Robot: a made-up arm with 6 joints.
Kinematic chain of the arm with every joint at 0, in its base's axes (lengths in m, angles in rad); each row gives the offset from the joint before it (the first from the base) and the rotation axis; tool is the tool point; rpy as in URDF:
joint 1: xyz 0 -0.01 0.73 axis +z
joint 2: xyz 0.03 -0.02 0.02 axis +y
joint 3: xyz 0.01 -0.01 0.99 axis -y
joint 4: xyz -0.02 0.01 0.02 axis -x
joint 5: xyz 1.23 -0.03 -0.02 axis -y
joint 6: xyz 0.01 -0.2 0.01 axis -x
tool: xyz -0.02 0 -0.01 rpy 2.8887 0.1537 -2.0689
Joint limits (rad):
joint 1: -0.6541..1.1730
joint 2: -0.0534..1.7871
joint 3: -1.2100..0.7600
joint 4: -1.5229..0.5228
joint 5: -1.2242..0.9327
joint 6: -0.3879..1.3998
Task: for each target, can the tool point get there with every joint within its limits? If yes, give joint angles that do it. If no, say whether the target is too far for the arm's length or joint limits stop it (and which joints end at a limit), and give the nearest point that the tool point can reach.
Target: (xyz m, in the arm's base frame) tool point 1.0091 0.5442 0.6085
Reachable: yes | joints 0.6351 0.4675 -0.3936 -0.8434 0.6237 -0.1876
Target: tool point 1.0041 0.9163 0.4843
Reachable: yes | joints 0.8612 0.7119 -0.1290 -0.8711 -0.0972 0.5709
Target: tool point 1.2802 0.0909 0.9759
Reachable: yes | joints 0.1777 0.2687 -0.2146 -0.9944 0.5452 0.4117
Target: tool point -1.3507 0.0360 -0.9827
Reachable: no: joint limits stop it (at a limit: joint 1, joint 2, joint 5, joint 6) | nearest point -0.1503 -0.2212 -0.1829 | short by 1.465 m
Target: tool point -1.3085 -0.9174 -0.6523
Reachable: no: joint limits stop it (at a limit: joint 1, joint 2, joint 5, joint 6) | nearest point -0.1226 -0.2436 -0.2291 | short by 1.428 m
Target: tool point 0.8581 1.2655 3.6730
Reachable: no: too far | nearest point 0.5893 0.7943 2.6082 | short by 1.195 m
